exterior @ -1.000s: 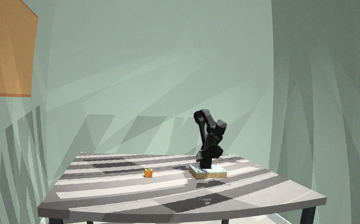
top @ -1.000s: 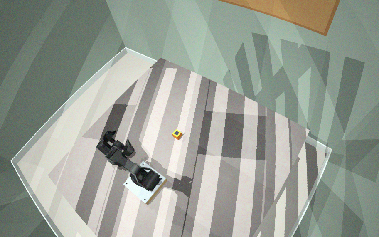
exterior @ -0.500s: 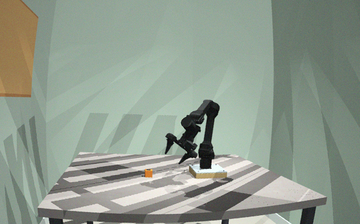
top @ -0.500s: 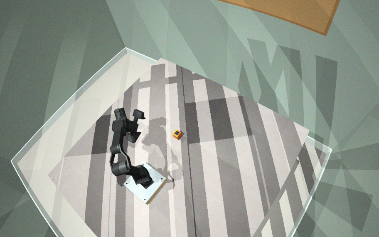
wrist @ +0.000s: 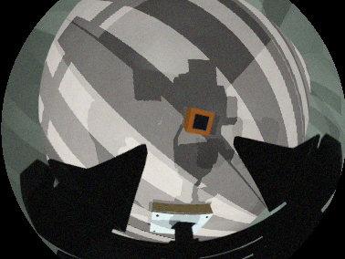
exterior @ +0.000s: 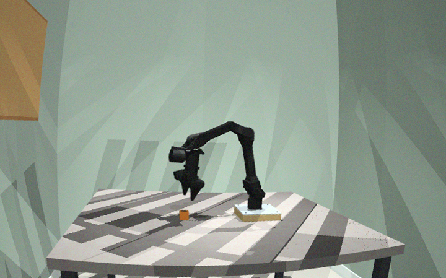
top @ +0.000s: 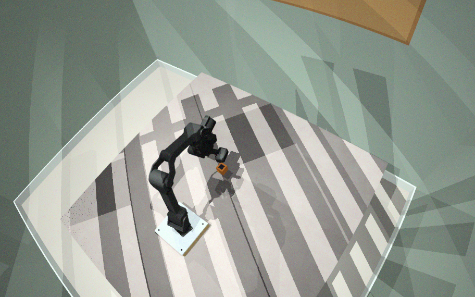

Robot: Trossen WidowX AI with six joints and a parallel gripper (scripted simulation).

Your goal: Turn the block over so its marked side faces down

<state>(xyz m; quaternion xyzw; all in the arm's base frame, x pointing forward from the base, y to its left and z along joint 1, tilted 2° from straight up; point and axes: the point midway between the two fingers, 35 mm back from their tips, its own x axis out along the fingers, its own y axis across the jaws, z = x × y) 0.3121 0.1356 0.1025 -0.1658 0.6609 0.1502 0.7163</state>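
Right now the block is 80 mm below my gripper tip, 20 mm to the right of it and 20 mm ahead of it.
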